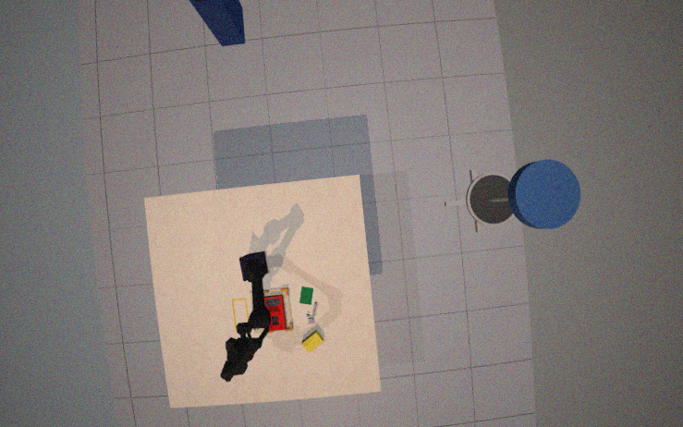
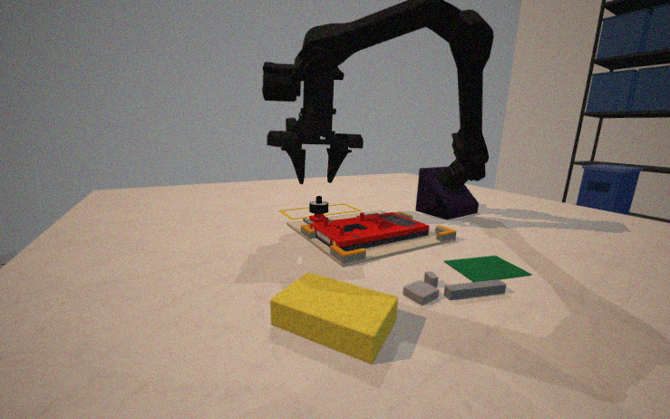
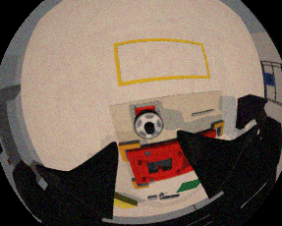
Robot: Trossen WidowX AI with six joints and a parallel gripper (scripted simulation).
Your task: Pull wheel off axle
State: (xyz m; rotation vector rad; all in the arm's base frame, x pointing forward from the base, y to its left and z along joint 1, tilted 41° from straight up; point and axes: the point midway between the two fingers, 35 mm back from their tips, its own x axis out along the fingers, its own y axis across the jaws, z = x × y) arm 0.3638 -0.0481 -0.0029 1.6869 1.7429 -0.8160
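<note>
Now: the black wheel 5 cm below my gripper tip and 1 cm behind it. The rest, counted from my gripper tip: green square: 30 cm to the left, 13 cm behind, 9 cm below; yellow block: 31 cm to the left, 13 cm ahead, 7 cm below.
</note>
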